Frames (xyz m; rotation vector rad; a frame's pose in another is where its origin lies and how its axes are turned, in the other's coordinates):
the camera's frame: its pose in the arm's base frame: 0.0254 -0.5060 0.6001 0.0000 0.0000 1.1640
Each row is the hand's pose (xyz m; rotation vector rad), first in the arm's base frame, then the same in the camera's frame.
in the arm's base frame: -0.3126 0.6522 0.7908 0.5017 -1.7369 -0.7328
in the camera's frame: 0.9299 0.7687 0.1907 -0.6042 -1.9477 -1.5098
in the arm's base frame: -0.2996 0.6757 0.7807 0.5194 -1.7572 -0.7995
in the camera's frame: 0.9567 0.7660 0.1806 -0.6043 -1.9917 -1.5609
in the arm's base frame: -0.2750 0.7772 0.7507 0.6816 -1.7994 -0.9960
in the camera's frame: 1.0596 0.7836 0.1506 -0.4868 -2.1781 -1.6974
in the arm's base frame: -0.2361 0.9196 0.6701 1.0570 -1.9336 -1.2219
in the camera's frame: 1.2058 0.8042 0.0700 -0.2133 -2.6041 -1.7380
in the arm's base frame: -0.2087 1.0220 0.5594 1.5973 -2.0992 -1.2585
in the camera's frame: 1.3107 0.8196 -0.0407 -0.1769 2.5800 1.2038
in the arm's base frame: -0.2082 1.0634 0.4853 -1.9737 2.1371 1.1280
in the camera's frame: 1.3489 0.8355 -0.1148 -0.4229 2.5607 0.8243
